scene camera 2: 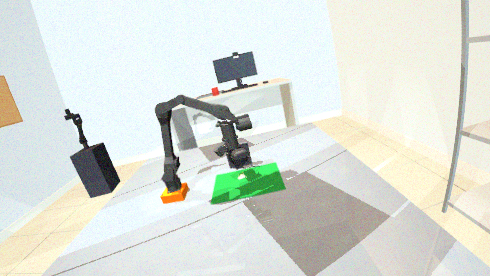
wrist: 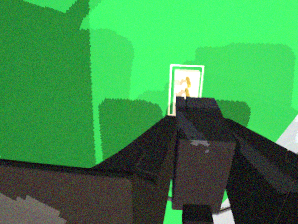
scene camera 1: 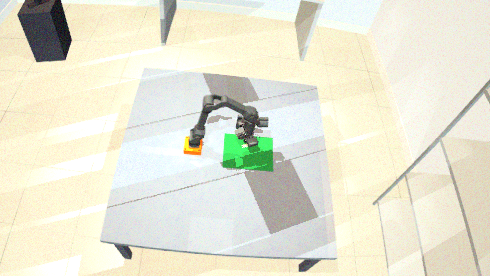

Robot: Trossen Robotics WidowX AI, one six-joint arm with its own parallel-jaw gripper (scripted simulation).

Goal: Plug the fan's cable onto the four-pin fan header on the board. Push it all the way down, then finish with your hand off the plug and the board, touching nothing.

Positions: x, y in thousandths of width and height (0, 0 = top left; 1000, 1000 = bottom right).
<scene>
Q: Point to a green circuit board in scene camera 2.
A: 540, 650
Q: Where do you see a green circuit board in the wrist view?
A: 290, 386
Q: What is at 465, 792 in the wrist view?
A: My gripper.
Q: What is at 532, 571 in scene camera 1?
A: A green circuit board.
</scene>
